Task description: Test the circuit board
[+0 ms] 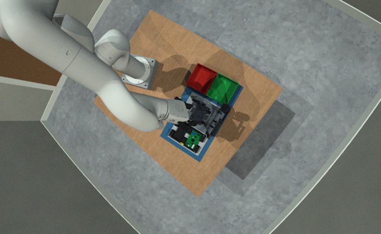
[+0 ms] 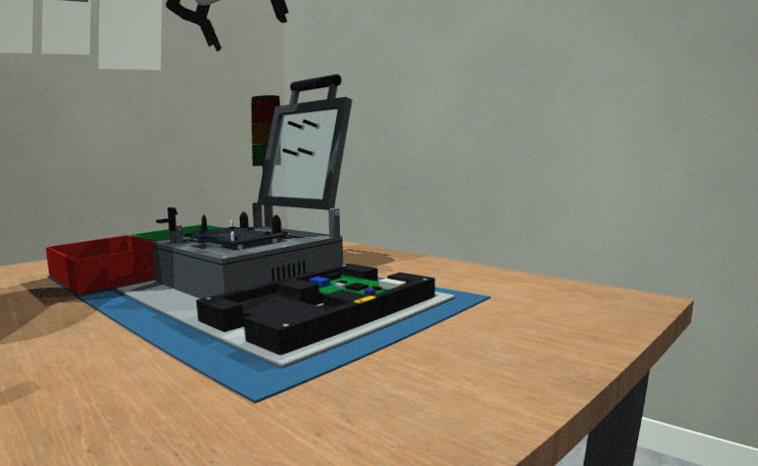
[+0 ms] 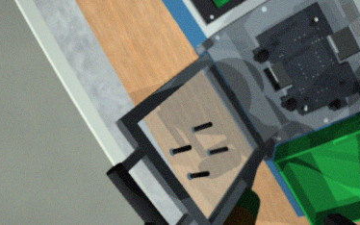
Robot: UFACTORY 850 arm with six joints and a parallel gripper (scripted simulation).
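Right now the green circuit board is 3 cm ahead of my hand, 17 cm to the right of it and 31 cm below it. Also, from my hand: black hook 10 cm behind, 5 cm to the left, 25 cm below; then see-through lid 9 cm ahead, 1 cm to the left, 15 cm below; then green bin 1 cm behind, 20 cm to the left, 32 cm below.
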